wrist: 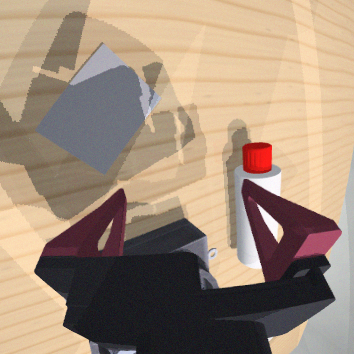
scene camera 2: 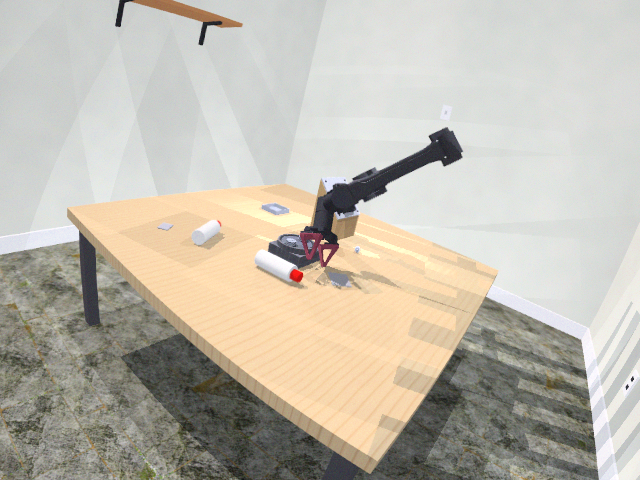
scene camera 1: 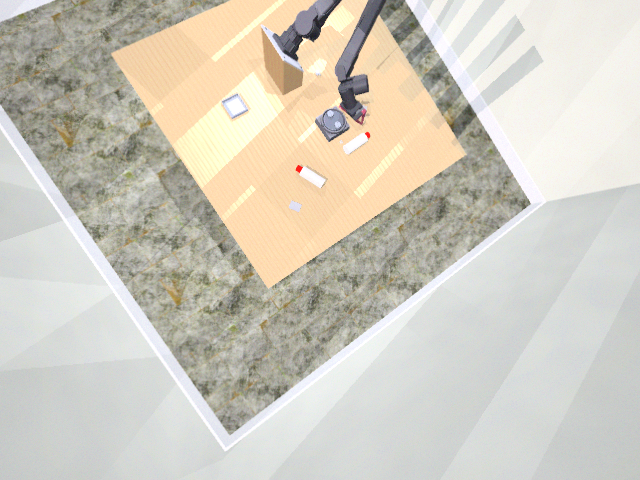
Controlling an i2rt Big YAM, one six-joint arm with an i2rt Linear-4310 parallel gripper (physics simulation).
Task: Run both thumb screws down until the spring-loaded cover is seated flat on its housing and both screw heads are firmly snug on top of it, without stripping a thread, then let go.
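Seen in the pictures: gripper, fingertip midpoint: [wrist: 183, 189] [scene camera 2: 316, 263] [scene camera 1: 355, 118]; arm's base at its link origin: [scene camera 1: 284, 49].
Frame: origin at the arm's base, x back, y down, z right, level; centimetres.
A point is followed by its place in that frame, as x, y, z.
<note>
The dark square housing [scene camera 1: 330, 136] {-39.5, 11.5, -1.9} [scene camera 2: 289, 255] {-40.0, 12.3, -10.0} [wrist: 170, 232] {-37.2, 13.9, -13.5} stands on the table. Its round dark cover [scene camera 1: 327, 121] [scene camera 2: 283, 243] lies on top in both scene views; whether it is flat cannot be told. Two pale round screw heads show on the cover in scene view 1, one screw head [scene camera 1: 330, 113] {-30.6, 8.8, -6.9} toward the back and the other screw head [scene camera 1: 337, 124] {-36.9, 8.8, -7.1} nearer the middle. How snug they are cannot be told. My gripper [scene camera 1: 363, 119] {-37.7, 11.7, -18.7} [scene camera 2: 317, 261] {-37.7, 11.7, -18.7} [wrist: 183, 189] {-37.7, 11.7, -18.7} is open and empty, beside the housing on the grey plate's side. In the wrist view its body hides most of the housing and both screws.
A white red-capped bottle [scene camera 1: 356, 143] {-49.0, 10.5, -11.3} [scene camera 2: 275, 265] {-50.3, 11.8, -13.6} [wrist: 243, 225] {-45.8, 12.7, -11.7} lies close beside the housing. A second bottle [scene camera 1: 311, 176] {-52.1, 10.6, 17.3} [scene camera 2: 206, 232] {-55.1, 11.3, 12.8} lies farther off. A grey plate [scene camera 2: 339, 279] {-33.4, 15.1, -25.2} [wrist: 95, 115] {-32.5, 15.1, -24.8} lies flat near the gripper. A wooden block [scene camera 1: 279, 72] {-5.8, 3.6, 6.4} [scene camera 2: 347, 225] {0.3, 9.8, -4.8} stands behind.
</note>
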